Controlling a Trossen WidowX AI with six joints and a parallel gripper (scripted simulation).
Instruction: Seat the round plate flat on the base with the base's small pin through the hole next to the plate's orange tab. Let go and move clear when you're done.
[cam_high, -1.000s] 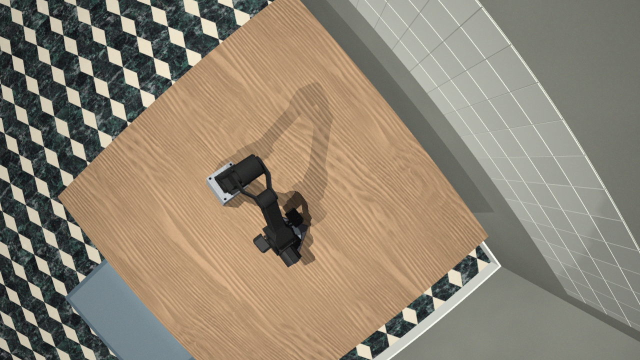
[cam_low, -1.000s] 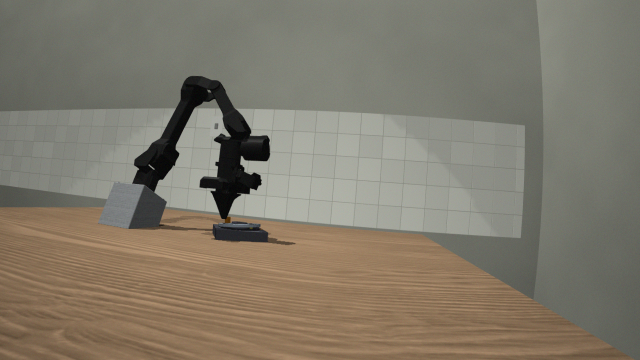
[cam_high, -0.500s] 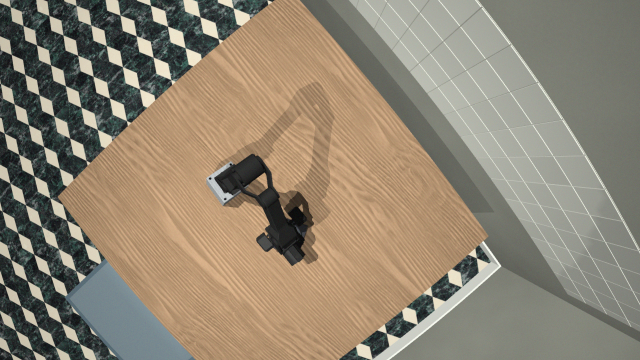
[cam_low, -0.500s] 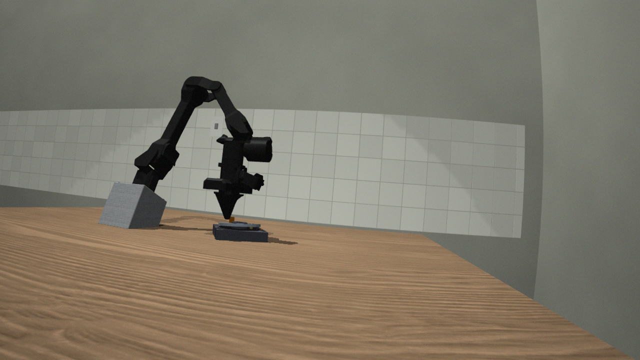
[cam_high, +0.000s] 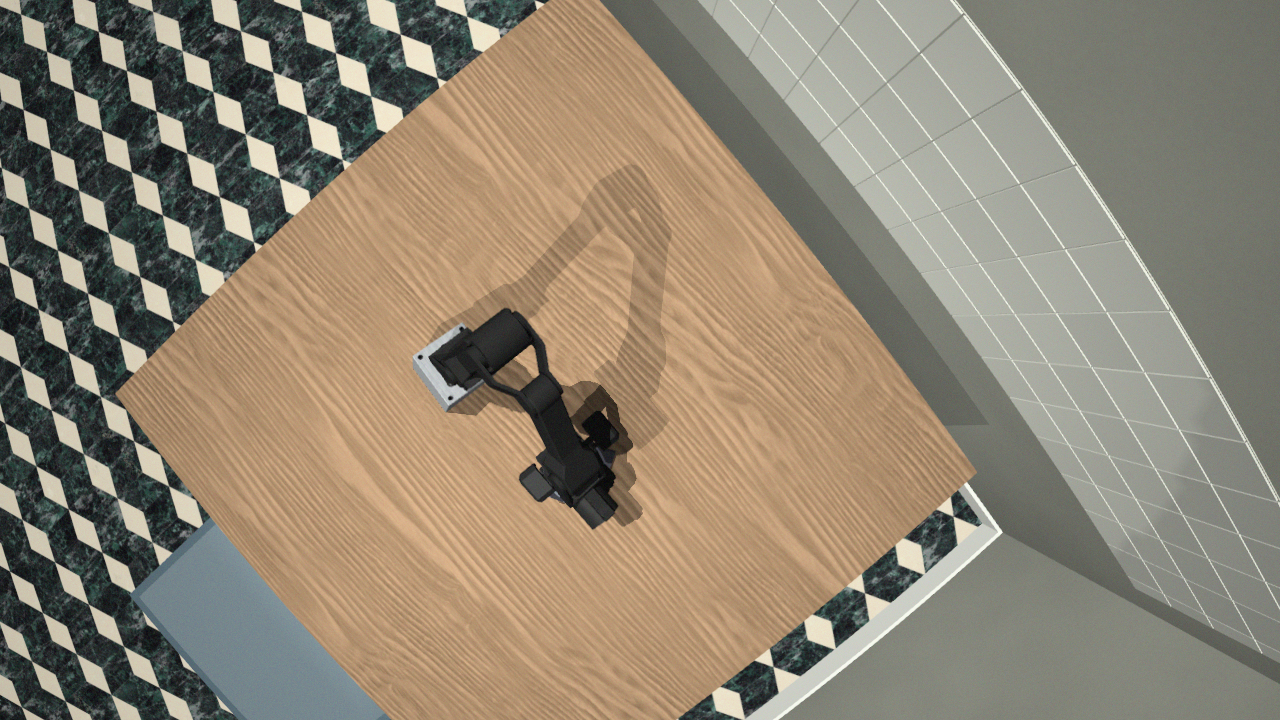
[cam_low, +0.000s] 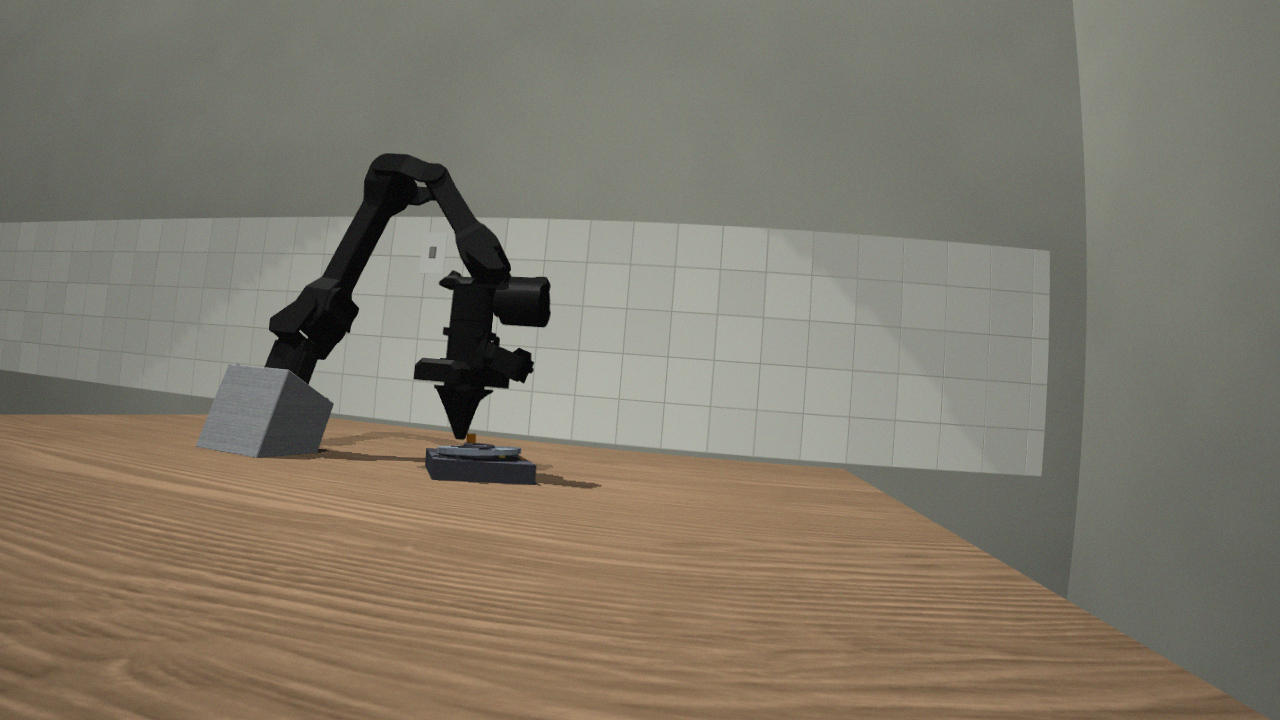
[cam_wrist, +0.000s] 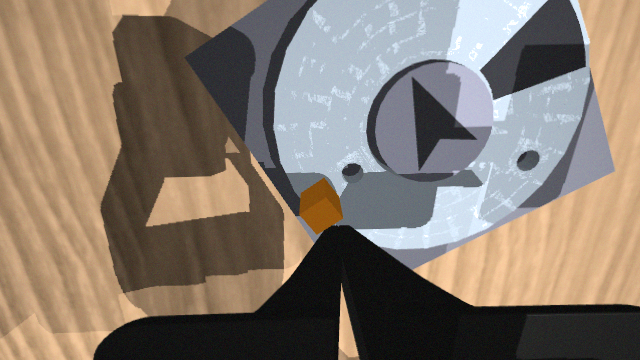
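Now: the plate 50 mm ahead of my hand, 40 mm below it and 20 mm to the right of it. Round my hand: dark grey square base: 60 mm below, 50 mm ahead, 30 mm to the right; raised central hub: 50 mm ahead, 40 mm below, 30 mm to the right.
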